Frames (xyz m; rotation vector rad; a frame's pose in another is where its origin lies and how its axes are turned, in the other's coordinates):
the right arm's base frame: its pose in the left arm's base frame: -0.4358 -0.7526 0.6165 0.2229 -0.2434 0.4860
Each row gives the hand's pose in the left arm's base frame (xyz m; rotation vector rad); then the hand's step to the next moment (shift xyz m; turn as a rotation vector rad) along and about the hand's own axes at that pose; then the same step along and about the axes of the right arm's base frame.
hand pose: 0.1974 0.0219 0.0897 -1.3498 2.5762 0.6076
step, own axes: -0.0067 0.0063 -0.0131 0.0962 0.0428 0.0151
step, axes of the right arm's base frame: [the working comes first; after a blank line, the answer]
step, axes of the left arm's base frame: -0.0008 0.0026 0.0158 -0.0909 -0.0437 -0.0337

0.0049 0.0050 0.0144 -0.1063 0.0013 -0.0042
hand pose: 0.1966 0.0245 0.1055 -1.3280 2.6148 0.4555
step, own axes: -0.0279 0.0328 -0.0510 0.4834 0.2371 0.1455
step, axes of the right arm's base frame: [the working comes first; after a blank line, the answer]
step, axes of the left arm's base frame: -0.0110 0.0217 0.0622 -0.4735 -0.1834 -0.2307

0.0175 0.0335 0.0550 -0.5499 0.0364 -0.0856
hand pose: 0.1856 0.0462 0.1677 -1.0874 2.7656 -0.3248
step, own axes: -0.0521 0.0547 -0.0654 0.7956 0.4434 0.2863
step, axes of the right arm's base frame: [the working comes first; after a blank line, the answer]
step, axes of the left arm's base frame: -0.0122 0.0842 0.0524 -0.8038 -0.2706 -0.4384

0.0407 0.0864 0.0292 -0.9291 0.0897 -0.2005
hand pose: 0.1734 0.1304 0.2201 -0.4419 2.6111 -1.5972
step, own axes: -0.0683 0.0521 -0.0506 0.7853 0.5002 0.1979
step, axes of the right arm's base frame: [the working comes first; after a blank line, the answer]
step, axes of the left arm's base frame: 0.0446 0.0841 -0.0295 -0.8229 -0.1672 -0.4483

0.0663 0.0463 -0.0583 -0.9036 0.1865 -0.2341
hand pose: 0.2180 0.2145 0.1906 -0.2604 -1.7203 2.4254
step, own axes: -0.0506 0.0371 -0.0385 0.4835 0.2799 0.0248
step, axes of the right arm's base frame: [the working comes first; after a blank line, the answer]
step, axes of the left arm's base frame: 0.0571 0.0117 -0.0450 -0.4835 -0.0048 -0.2810

0.0413 -0.0245 -0.0558 -0.4955 0.1874 -0.1792
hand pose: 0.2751 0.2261 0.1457 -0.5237 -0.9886 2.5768
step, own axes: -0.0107 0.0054 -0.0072 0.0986 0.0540 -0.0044
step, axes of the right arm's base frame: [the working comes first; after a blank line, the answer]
step, axes of the left arm's base frame: 0.0117 -0.0043 -0.0064 -0.0938 0.0066 -0.0617

0.0064 -0.0103 -0.0070 -0.0950 0.0417 -0.0436
